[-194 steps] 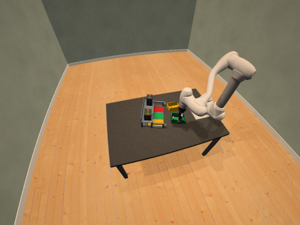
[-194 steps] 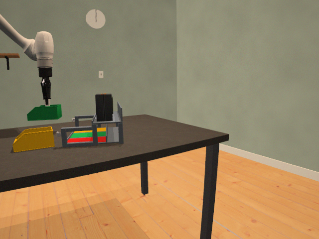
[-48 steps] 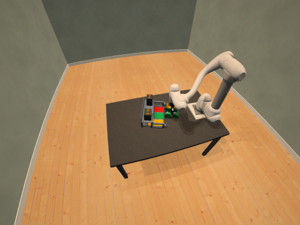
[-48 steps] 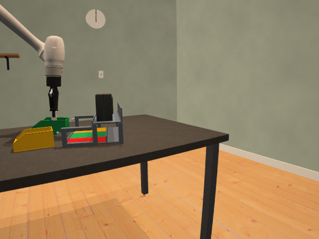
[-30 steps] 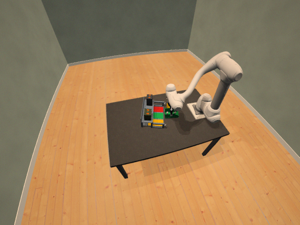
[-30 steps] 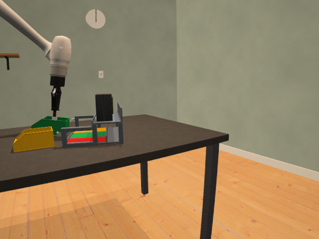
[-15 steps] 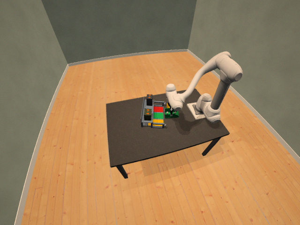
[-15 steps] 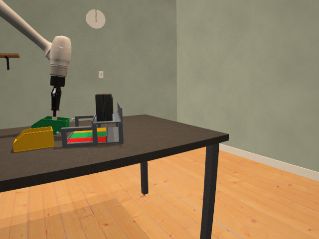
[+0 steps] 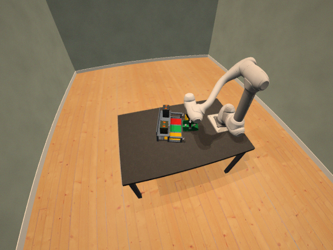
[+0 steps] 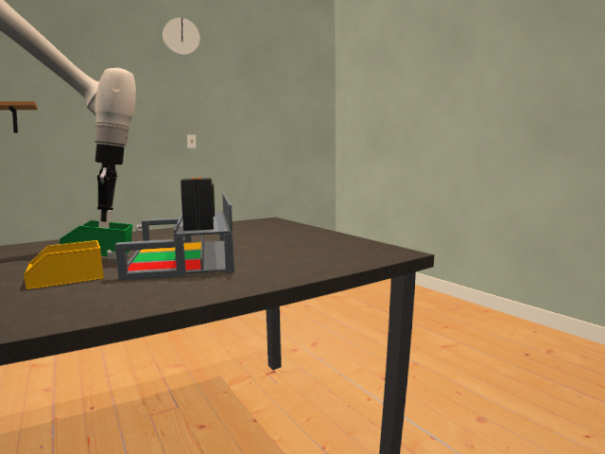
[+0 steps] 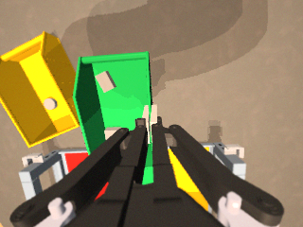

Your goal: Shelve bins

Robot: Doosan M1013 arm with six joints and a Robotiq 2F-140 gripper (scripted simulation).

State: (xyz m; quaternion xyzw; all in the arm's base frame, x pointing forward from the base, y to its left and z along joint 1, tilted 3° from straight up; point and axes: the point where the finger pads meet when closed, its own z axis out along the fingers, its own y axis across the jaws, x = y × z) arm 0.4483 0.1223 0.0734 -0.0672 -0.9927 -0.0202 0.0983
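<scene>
Right now my hand is 50 mm to the left of the green bin, 40 mm above it and 20 mm past it. Also, from my hand: yellow bin 190 mm to the right, 80 mm behind, 70 mm below.
</scene>
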